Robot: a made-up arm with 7 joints.
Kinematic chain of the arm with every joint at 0, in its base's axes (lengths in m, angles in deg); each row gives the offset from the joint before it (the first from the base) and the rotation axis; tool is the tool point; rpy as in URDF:
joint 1: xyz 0 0 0.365 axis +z
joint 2: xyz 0 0 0 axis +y
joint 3: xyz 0 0 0.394 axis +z
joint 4: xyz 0.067 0 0 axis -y
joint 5: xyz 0.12 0 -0.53 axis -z
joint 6: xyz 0 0 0 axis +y
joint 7: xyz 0.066 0 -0.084 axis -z
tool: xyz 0 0 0 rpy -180 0 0
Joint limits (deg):
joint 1: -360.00..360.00
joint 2: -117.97..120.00
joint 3: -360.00..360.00
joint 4: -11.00..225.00
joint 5: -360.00..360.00
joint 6: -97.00..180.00
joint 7: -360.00..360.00
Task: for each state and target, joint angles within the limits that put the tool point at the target. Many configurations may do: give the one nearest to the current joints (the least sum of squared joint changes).
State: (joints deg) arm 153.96 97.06 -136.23 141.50 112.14 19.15 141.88
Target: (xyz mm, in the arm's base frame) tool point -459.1 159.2 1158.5
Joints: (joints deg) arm 173.10 72.89 -166.17 108.75 114.33 8.65 141.88
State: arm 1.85 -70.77 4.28 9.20 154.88 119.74 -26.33
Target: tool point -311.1 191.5 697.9
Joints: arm 22.59 -117.97 30.66 27.22 149.40 136.24 -26.33
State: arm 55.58 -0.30 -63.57 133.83 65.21 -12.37 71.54
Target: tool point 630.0 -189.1 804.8
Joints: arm 56.03 -3.90 -62.27 79.30 77.21 -25.52 71.54
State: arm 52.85 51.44 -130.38 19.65 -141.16 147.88 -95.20
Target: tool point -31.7 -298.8 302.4
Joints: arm 48.11 17.67 -127.13 -0.41 -143.36 130.23 -95.20
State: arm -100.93 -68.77 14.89 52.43 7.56 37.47 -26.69
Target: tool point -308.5 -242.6 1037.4
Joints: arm -110.77 -38.63 -16.40 71.43 7.95 32.29 -26.69
